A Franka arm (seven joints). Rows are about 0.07 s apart.
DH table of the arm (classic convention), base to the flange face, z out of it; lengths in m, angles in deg. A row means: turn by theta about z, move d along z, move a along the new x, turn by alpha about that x. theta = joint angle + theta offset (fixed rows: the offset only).
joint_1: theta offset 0, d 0.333, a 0, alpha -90
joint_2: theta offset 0, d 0, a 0, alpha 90
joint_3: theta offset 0, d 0.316, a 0.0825, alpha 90
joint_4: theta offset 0, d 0, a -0.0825, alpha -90
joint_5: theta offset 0, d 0.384, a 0, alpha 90
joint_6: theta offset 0, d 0, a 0.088, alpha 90
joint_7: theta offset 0, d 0.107, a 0, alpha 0
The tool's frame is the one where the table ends.
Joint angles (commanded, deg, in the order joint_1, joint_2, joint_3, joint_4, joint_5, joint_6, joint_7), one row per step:
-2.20 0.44 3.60 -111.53 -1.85 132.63 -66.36
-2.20 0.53 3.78 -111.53 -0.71 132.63 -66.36
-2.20 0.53 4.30 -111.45 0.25 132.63 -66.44
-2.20 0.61 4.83 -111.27 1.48 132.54 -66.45
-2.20 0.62 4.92 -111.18 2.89 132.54 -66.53
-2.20 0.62 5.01 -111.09 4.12 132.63 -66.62
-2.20 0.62 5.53 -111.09 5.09 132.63 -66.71
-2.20 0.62 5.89 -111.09 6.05 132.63 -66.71
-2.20 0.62 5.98 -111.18 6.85 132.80 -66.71
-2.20 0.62 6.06 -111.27 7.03 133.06 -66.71
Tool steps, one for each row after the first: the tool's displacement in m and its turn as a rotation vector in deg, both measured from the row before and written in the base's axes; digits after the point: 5 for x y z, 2 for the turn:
0.00022 0.00222 -0.00093 1.06 0.12 -0.25
0.00001 0.00568 0.00071 0.87 -0.05 0.23
0.00033 0.00588 0.00059 1.15 0.04 0.08
0.00018 0.00141 0.00071 1.28 -0.02 -0.36
0.00026 0.00134 0.00101 1.12 -0.13 -0.29
-0.00031 0.00568 0.00003 0.87 0.04 0.25
-0.00025 0.00403 0.00003 0.89 0.05 0.00
-0.00008 0.00114 -0.00041 0.74 -0.03 -0.22
0.00004 0.00081 -0.00025 0.17 -0.16 -0.02

